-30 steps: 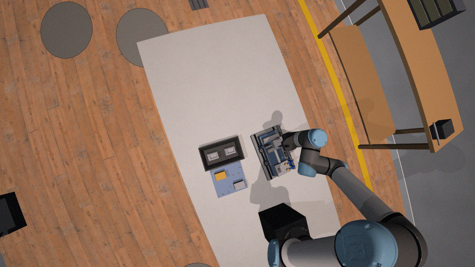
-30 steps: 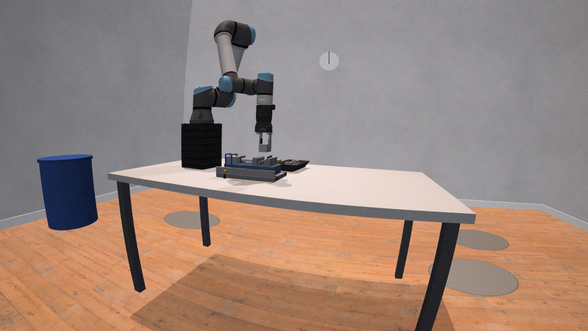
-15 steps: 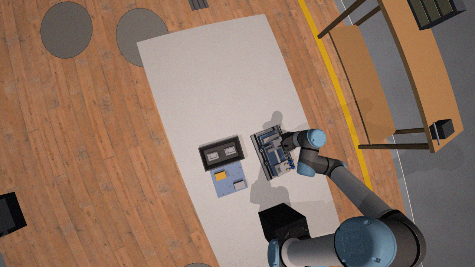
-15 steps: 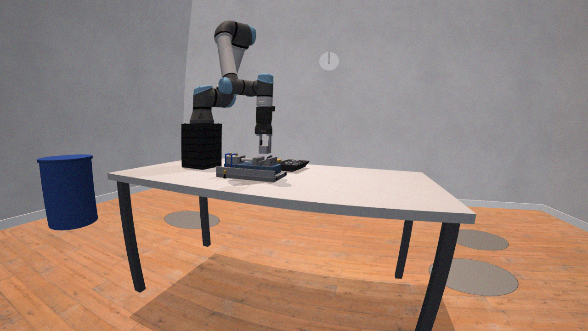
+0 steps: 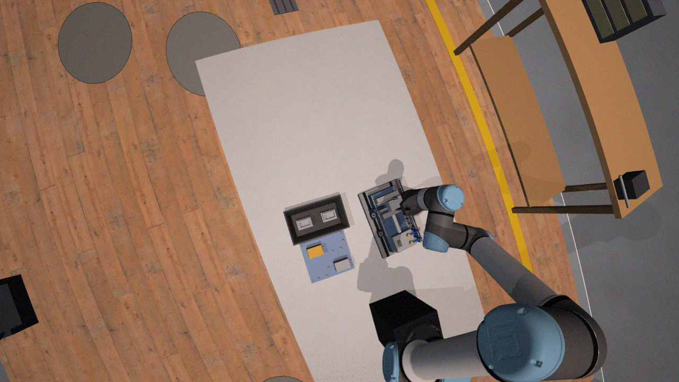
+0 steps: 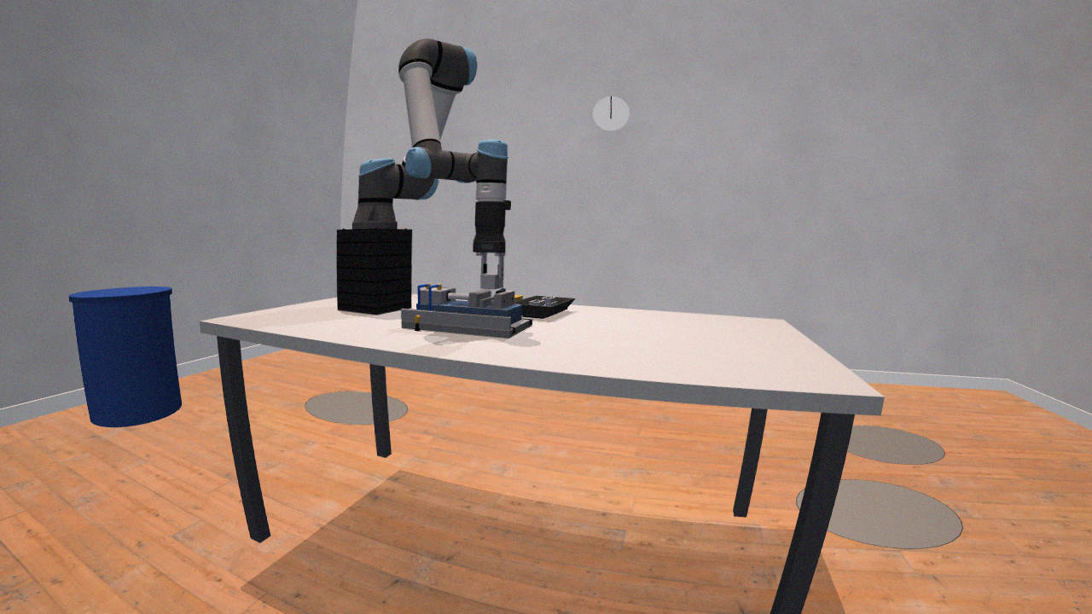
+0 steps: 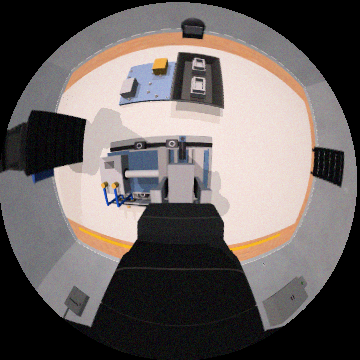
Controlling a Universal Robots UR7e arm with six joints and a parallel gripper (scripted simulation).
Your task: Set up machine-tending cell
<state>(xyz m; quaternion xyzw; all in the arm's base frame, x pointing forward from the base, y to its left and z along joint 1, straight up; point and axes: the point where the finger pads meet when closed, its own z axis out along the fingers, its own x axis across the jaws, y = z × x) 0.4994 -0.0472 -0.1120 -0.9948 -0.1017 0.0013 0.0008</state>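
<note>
The vise lies 11 cm below my hand, 7 cm behind it and 1 cm to the right of it. From my hand the other things lie so: brass blank 34 cm to the left, 13 cm behind, 12 cm below.
</note>
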